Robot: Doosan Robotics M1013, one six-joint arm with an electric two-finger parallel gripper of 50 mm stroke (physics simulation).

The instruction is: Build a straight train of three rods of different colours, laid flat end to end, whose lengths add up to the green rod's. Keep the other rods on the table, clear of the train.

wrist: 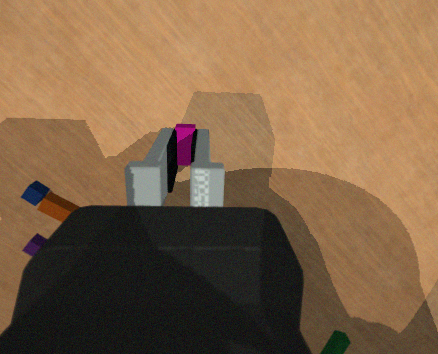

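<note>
My gripper is shut on a short magenta rod, which shows between the dark finger pads near the middle of the wrist view. Its height over the table is hard to tell. At the left, a small blue rod lies at the upper-left end of an orange rod; the two look end to end, and the gripper body hides the orange rod's other end. The end of a purple rod shows below them, the rest hidden. Part of a green rod shows at the bottom right edge, apart from the others.
The wood-grain table top spreads across the view, with shadows of the arm and gripper over its middle, left and right. The black gripper body covers the lower middle and hides what lies beneath it.
</note>
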